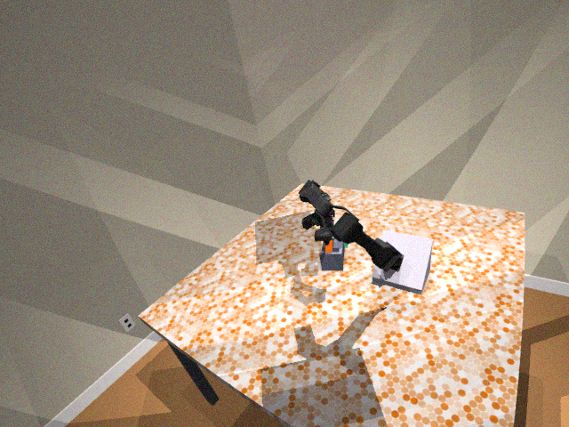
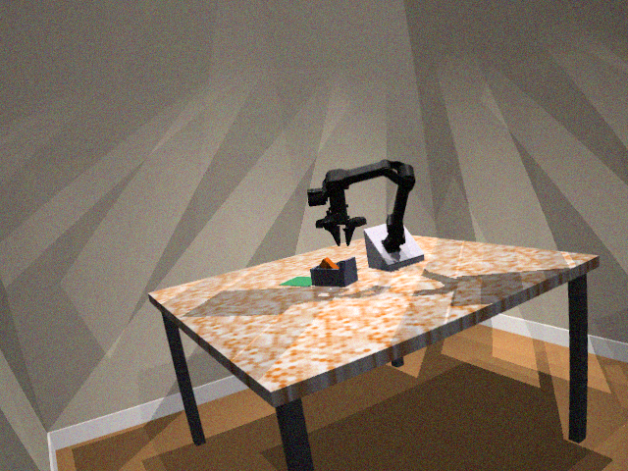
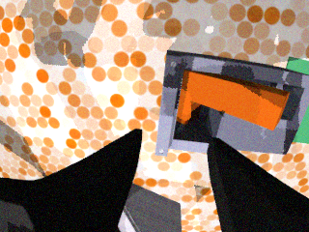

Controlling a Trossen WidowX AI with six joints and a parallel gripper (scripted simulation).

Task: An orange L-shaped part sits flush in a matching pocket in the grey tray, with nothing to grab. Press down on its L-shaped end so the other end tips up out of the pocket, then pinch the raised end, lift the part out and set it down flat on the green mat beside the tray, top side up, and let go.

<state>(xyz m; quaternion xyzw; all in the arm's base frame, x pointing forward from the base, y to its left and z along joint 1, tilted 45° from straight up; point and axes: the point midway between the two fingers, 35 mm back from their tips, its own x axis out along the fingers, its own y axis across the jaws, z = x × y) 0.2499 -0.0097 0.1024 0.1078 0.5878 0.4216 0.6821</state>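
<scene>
Right now my gripper tip is 10 cm above the orange L-shaped part, 4 cm to the left of it and 1 cm short of it. Round my gripper tip: green mat (20 cm to the right, 16 cm below, 9 cm ahead).
</scene>
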